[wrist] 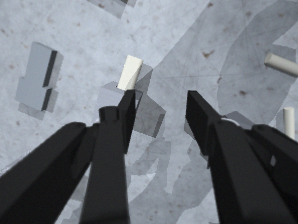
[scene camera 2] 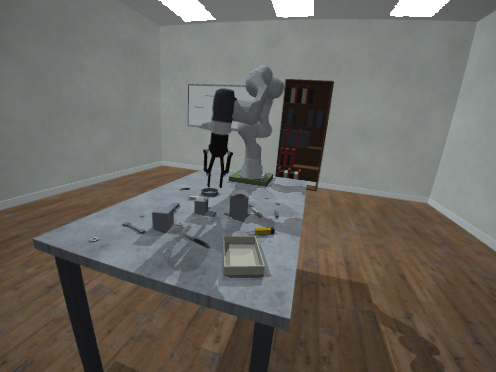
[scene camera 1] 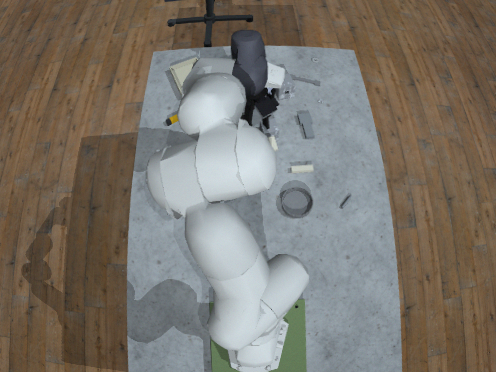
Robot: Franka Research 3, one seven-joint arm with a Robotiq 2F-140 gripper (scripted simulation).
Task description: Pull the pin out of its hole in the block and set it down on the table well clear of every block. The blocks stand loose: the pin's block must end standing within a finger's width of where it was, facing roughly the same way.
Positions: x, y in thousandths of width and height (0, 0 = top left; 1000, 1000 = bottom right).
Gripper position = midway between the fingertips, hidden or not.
I see my gripper (scene camera 2: 432, 501) and a grey block (wrist: 367, 426).
My gripper also shows in the wrist view (wrist: 539, 462).
